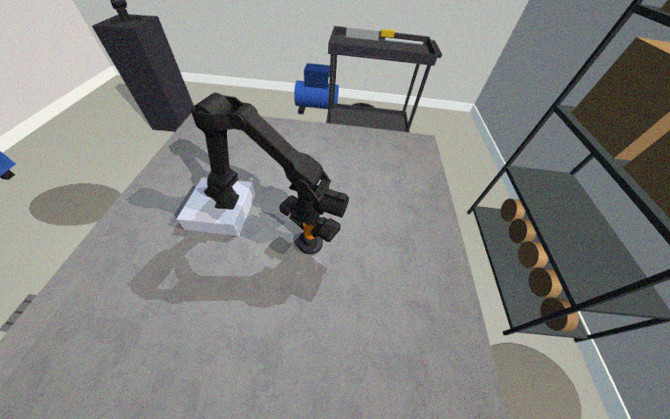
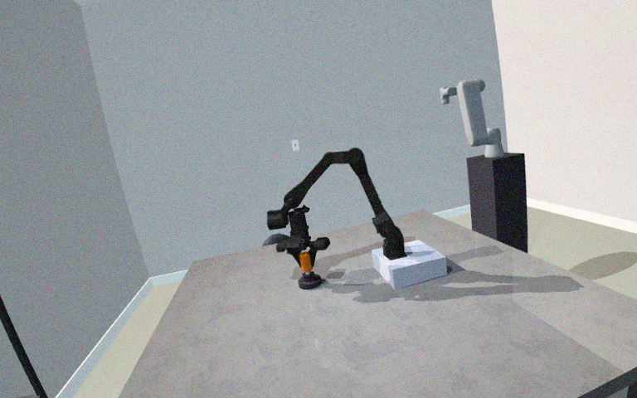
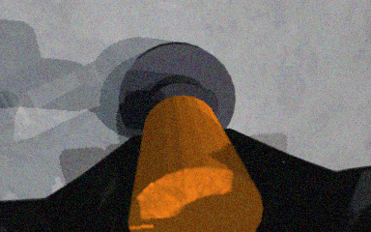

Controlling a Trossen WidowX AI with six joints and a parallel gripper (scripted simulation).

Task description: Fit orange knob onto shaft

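Now: gripper tip 4 cm above the round black pedestal. Also, from my gripper tip: orange knob: 3 cm above.
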